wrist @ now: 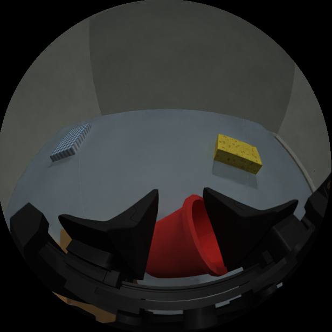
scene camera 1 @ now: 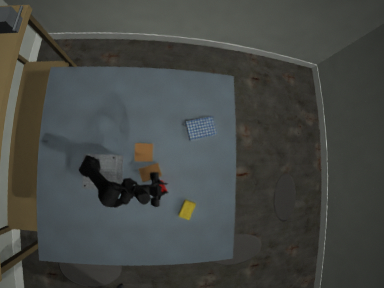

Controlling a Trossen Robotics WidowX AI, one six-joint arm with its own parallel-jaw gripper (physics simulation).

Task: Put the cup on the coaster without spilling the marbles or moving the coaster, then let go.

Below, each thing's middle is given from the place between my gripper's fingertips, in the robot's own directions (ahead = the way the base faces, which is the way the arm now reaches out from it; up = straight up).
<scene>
My hand is 50 mm past the red cup (wrist: 183,244) and 20 mm above it. Also, from my hand: yellow sponge (wrist: 239,154): 110 mm ahead, 160 mm to the right, 40 mm below.
</scene>
